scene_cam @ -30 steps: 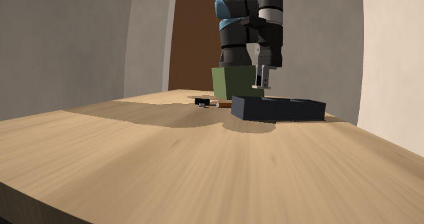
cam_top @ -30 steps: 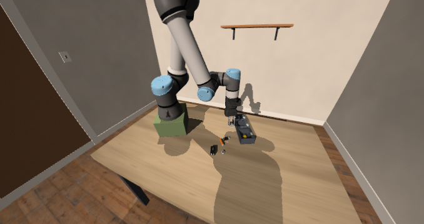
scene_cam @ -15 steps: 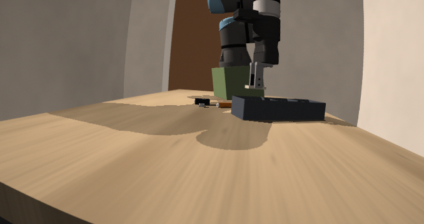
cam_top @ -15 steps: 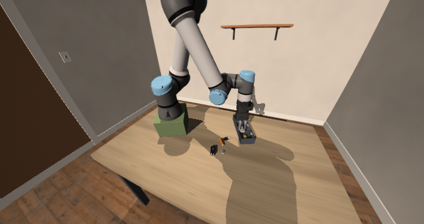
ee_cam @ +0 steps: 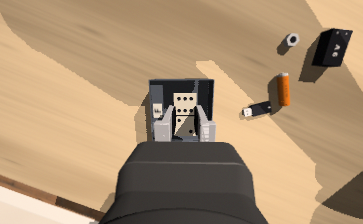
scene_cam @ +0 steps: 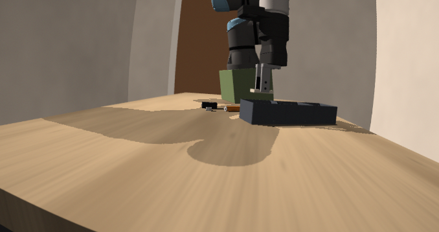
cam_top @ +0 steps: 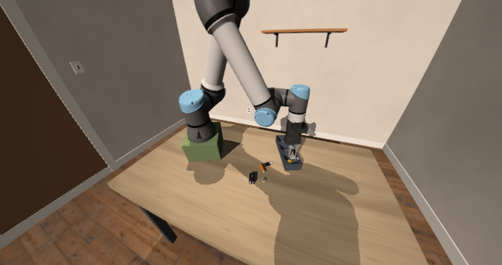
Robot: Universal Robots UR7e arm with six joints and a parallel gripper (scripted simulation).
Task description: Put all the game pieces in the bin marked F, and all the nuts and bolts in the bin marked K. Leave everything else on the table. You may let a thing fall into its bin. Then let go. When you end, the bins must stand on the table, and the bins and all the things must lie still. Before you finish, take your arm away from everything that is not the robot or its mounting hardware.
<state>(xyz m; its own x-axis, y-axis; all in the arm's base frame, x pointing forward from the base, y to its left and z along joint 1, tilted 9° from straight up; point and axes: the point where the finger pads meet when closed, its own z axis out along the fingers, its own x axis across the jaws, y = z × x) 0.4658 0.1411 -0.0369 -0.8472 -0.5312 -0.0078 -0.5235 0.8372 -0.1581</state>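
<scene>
My hand is 70 mm above the yellow die. Round my hand: white domino: 10 mm below; then black USB stick: 100 mm behind, 80 mm below, 50 mm to the right; then dark bin row: 80 mm to the left, 60 mm below, 40 mm behind.
</scene>
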